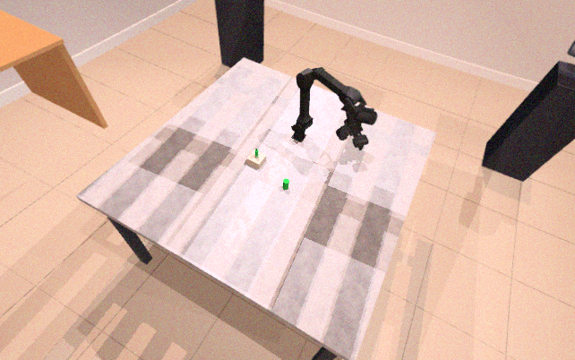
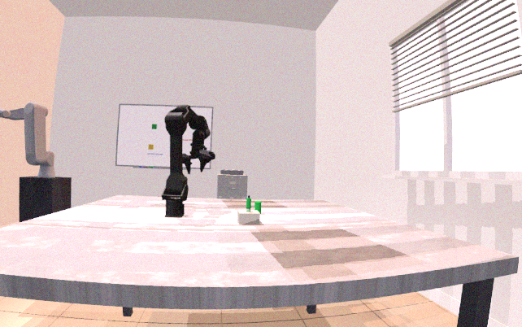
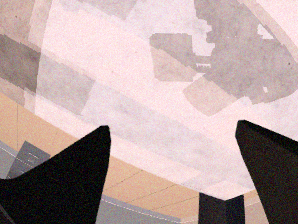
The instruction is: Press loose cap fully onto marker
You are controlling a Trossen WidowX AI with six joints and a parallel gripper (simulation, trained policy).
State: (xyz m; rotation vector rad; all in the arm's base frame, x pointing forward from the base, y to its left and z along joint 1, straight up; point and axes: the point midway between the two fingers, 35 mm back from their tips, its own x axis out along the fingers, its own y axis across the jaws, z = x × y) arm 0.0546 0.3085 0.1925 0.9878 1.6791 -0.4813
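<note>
My gripper tip is 290 mm short of the green cap, 220 mm to the left of it and 130 mm above it. Also, from my gripper tip: holder block: 220 mm ahead, 420 mm to the right, 140 mm below.
</note>
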